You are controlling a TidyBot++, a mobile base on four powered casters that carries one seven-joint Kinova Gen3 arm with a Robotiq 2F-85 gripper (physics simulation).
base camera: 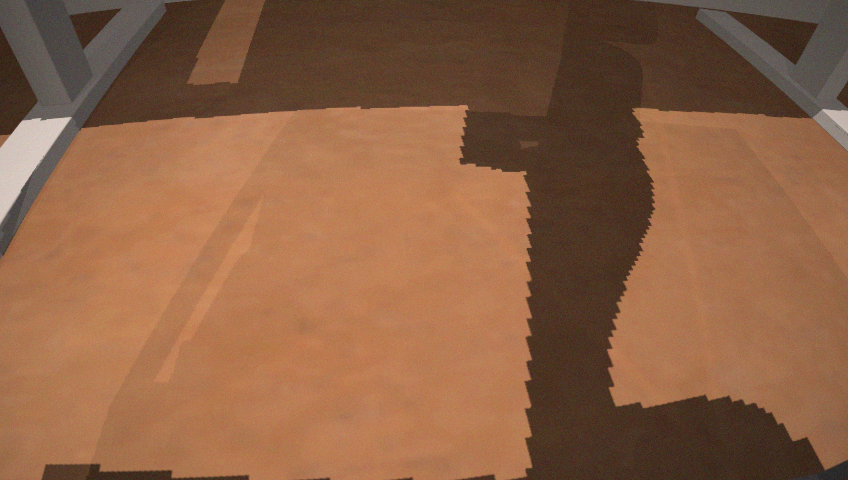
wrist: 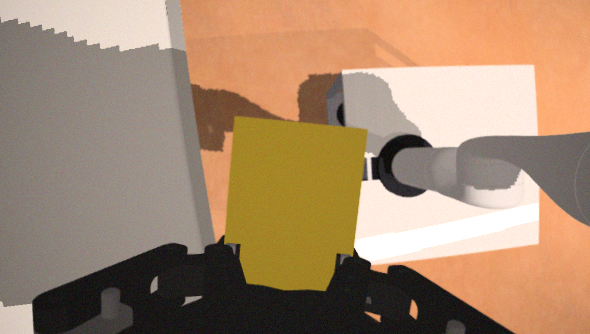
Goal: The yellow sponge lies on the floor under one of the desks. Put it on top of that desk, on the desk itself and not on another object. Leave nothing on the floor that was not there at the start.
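Pixels of known places: gripper, between the fingertips: [wrist: 288, 247]; arm's base, origin of its link: [wrist: 409, 166].
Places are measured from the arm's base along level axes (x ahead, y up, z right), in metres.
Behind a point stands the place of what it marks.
The yellow sponge [wrist: 295, 195] {x 0.302, y 0.550, z 0.036 m} is held in the wrist view, its broad face toward the camera. My gripper [wrist: 288, 247] {x 0.308, y 0.516, z 0.000 m} is shut on it, one finger at each side of its near end. A desk top [wrist: 95, 150] {x 0.393, y 0.553, z 0.064 m}, partly in grey shadow, fills the left of the wrist view. In that view the sponge shows just right of the desk's edge, over the floor, and does not overlap the desk top. The sponge and the gripper do not show in the base camera view.
The desk's pale leg frames stand at the far left [base camera: 44, 53] {x 0.654, y -0.294, z -0.458 m} and far right [base camera: 830, 65] {x 0.753, y -0.310, z 0.738 m} of the base view, with long feet on the floor [base camera: 357, 267] {x 0.390, y -0.397, z -0.034 m}. The white mobile base [wrist: 450, 100] {x -0.129, y -0.014, z 0.161 m} and grey arm [wrist: 530, 150] {x 0.047, y 0.412, z 0.041 m} are right of the sponge. Arm shadows cross the floor.
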